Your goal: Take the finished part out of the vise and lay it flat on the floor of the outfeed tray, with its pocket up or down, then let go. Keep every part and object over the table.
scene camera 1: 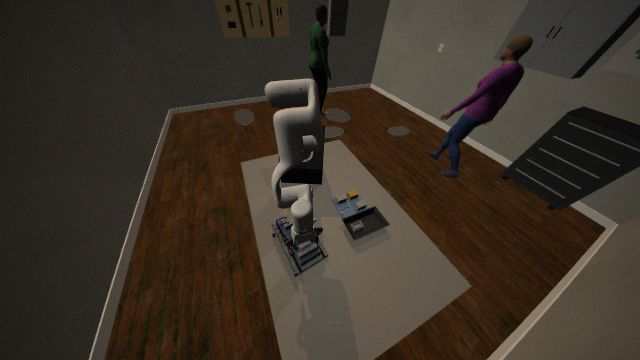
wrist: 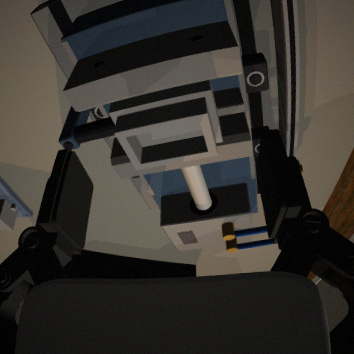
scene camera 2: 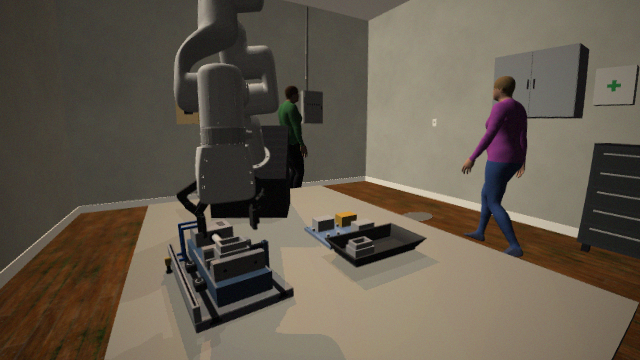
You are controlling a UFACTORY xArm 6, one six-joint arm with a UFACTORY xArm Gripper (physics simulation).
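Pixels of known places: gripper, between the fingertips: (scene camera 1: 304, 243) (wrist: 168, 157) (scene camera 2: 229, 231); arm's base, origin of its link: (scene camera 2: 253, 157).
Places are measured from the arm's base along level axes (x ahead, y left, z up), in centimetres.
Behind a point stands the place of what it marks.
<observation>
The finished part (scene camera 2: 232, 248) {y -23.7, x 51.7, z -11.4 cm} (wrist: 212, 134) {y -26.1, x 50.0, z -10.6 cm}, a light grey block with a rectangular pocket facing up, sits between the jaws of the vise (scene camera 1: 310, 258) {y -23.4, x 56.1, z -16.2 cm} (scene camera 2: 245, 286) {y -23.1, x 56.1, z -17.4 cm} (wrist: 155, 74) {y -23.6, x 53.4, z -12.4 cm}, with the pale rod against the rear jaw. My gripper (scene camera 1: 306, 237) {y -24.0, x 51.6, z -7.9 cm} (scene camera 2: 228, 227) {y -24.0, x 51.6, z -7.9 cm} (wrist: 168, 157) {y -24.0, x 51.6, z -7.9 cm} is open and empty, pointing down over the vise. Its fingers stand wide apart, one toward each side of the vise, with the part between them in the wrist view. The black outfeed tray (scene camera 1: 375, 225) {y 19.2, x 56.1, z -20.8 cm} (scene camera 2: 400, 251) {y 17.2, x 58.3, z -20.3 cm} stands to the right of the vise.
Another grey pocketed part (scene camera 1: 357, 226) {y 8.4, x 52.3, z -18.8 cm} (scene camera 2: 360, 248) {y 7.1, x 53.7, z -18.5 cm} is in the tray's near left corner. A blue plate (scene camera 1: 345, 207) {y 10.9, x 37.3, z -21.2 cm} (scene camera 2: 317, 234) {y 6.8, x 34.5, z -21.2 cm} with grey blocks and a yellow block (scene camera 1: 353, 194) {y 19.5, x 33.1, z -17.6 cm} (scene camera 2: 345, 218) {y 18.2, x 34.1, z -18.2 cm} stands behind the tray. Blue pipes (scene camera 2: 181, 241) {y -31.3, x 32.6, z -15.5 cm} (wrist: 252, 232) {y -28.5, x 35.7, z -11.0 cm} rise at the vise's rear left.
</observation>
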